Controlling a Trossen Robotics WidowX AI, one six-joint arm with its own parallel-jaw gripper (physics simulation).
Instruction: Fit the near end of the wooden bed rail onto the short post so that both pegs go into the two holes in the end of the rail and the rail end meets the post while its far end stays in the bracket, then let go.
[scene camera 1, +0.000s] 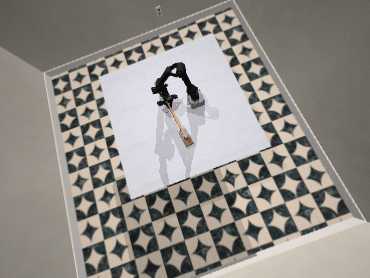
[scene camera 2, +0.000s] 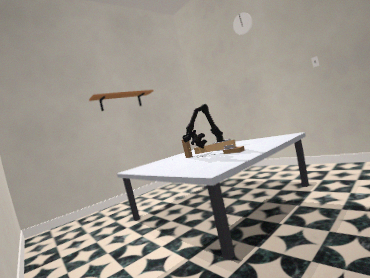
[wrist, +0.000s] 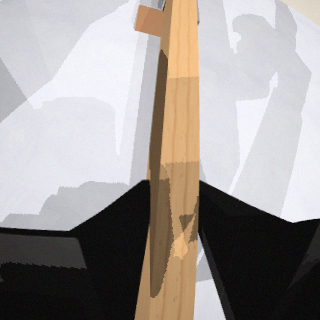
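Seen in the pictures: gripper, between the fingertips: (scene camera 1: 170, 108) (scene camera 2: 204, 148) (wrist: 169, 186); arm's base, origin of its link: (scene camera 1: 195, 96) (scene camera 2: 220, 141).
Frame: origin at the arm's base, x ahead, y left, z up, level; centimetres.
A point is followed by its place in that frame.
Observation:
The wooden bed rail (scene camera 1: 176, 119) @[y 14.9, x 22.9, z 1.2 cm] (scene camera 2: 215, 147) @[y 14.8, x 23.9, z -1.9 cm] (wrist: 182, 120) @[y 4.6, x 24.3, z 0.8 cm] runs from the gripper to the brown block (scene camera 1: 188, 142) @[y 36.9, x 19.9, z -4.4 cm] (scene camera 2: 237, 150) @[y 37.4, x 23.8, z -6.3 cm] (wrist: 148, 20) @[y 23.0, x 19.7, z -6.1 cm] at its far end. A small grey bracket shows beside that block in the scene views, but how the rail sits in it is too small to tell. The short post (scene camera 2: 186, 148) @[y -17.0, x 30.2, z 1.1 cm] stands upright on the table at the near end; in scene camera 1 the arm mostly covers it. A narrow gap seems to separate post and rail end in scene camera 2. Pegs and holes cannot be made out. My gripper (scene camera 1: 167, 101) (scene camera 2: 200, 144) @[y 1.9, x 24.9, z -1.6 cm] (wrist: 169, 186) @[y 1.9, x 24.9, z -1.6 cm] is shut on the rail near its near end.
The arm's base (scene camera 1: 197, 101) @[y 5.3, x -0.4, z 0.2 cm] stands on the white table (scene camera 1: 135, 170) @[y 43.7, x 73.7, z -7.9 cm] (scene camera 2: 170, 167) @[y 0.5, x 63.9, z -8.0 cm], to one side of the rail. The arm arches over from the base to the near end. A wall shelf (scene camera 2: 121, 95) hangs away from the table.

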